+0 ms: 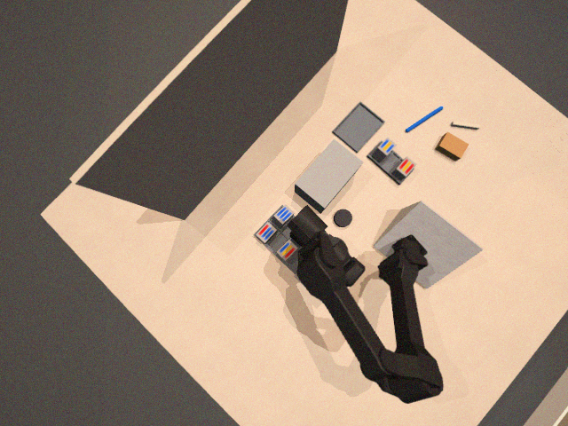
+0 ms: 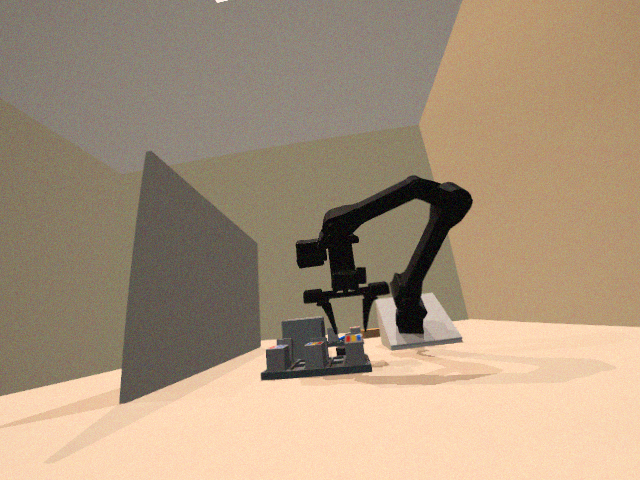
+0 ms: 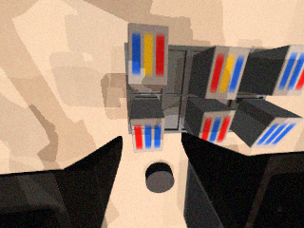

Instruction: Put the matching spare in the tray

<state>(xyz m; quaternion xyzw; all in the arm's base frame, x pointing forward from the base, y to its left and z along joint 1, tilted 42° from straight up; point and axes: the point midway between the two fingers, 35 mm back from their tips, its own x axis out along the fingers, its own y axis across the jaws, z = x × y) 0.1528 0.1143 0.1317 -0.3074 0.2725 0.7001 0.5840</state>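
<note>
Right now the grey spare block is 2 cm below my gripper tip. From my gripper tip the other things lie so: black tape roll (3 cm ahead, 11 cm to the right, 5 cm below); grey tray (19 cm ahead, 34 cm to the right, 6 cm below); grey mounted unit (14 cm ahead, 14 cm to the right, 1 cm below).
</note>
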